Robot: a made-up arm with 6 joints. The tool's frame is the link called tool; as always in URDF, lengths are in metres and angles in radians.
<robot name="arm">
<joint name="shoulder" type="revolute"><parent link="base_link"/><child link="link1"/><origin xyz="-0.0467 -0.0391 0.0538" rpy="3.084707 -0.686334 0.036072"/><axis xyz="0 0 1"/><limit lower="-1.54" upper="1.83"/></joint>
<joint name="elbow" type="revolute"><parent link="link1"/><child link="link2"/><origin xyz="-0.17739 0.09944 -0.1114" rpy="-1.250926 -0.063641 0.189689"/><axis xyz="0 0 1"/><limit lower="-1.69" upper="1.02"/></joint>
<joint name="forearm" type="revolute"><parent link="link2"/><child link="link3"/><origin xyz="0.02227 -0.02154 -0.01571" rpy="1.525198 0.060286 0.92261"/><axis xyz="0 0 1"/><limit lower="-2.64" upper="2.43"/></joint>
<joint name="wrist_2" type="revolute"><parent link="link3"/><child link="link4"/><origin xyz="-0.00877 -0.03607 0" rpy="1.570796 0 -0.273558"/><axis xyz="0 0 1"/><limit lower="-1.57" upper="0.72"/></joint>
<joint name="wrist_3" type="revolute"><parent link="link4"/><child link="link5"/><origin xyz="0.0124 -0.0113 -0.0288" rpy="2.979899 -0.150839 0.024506"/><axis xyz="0 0 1"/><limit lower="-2.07" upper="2.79"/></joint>
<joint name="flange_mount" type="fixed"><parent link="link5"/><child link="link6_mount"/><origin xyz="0.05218 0.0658 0.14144" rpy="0 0 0"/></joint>
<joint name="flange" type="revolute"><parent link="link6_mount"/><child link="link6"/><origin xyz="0.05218 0.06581 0.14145" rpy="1.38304 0.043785 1.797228"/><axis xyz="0 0 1"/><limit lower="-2.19" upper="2.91"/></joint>
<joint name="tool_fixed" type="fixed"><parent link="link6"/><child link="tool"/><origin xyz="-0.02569 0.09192 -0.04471" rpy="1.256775 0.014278 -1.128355"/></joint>
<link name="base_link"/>
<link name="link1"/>
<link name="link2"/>
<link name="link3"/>
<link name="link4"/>
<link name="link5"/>
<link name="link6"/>
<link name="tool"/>
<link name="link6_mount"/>
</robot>
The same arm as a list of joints. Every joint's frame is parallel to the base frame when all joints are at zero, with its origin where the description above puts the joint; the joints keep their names.
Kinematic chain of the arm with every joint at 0, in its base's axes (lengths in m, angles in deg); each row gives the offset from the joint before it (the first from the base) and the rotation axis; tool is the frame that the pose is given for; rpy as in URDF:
shoulder: xyz -0.0467 -0.0391 0.0538 axis 0.634319 -0.034001 -0.772323
elbow: xyz -0.2078 -0.1005 -0.022 axis 0.0455 -0.943791 -0.327397
forearm: xyz 0.03 0.0174 0.002 axis +x
wrist_2: xyz 0 0.0371 0.0013 axis +y
wrist_3: xyz -0.0113 -0.0288 0.0124 axis -0.157308 -0.975749 0.152208
flange: xyz -0.1719 -0.2394 0.1462 axis -0.231791 -0.002 0.972763
tool: xyz 0.0204 -0.0948 -0.0413 rpy 59.06 4.33 105.34
Joint limits (deg, base to tool): -88.24..104.85 -96.83..58.44 -151.26..139.23 -89.95..41.25 -118.6..159.86 -125.48..166.73

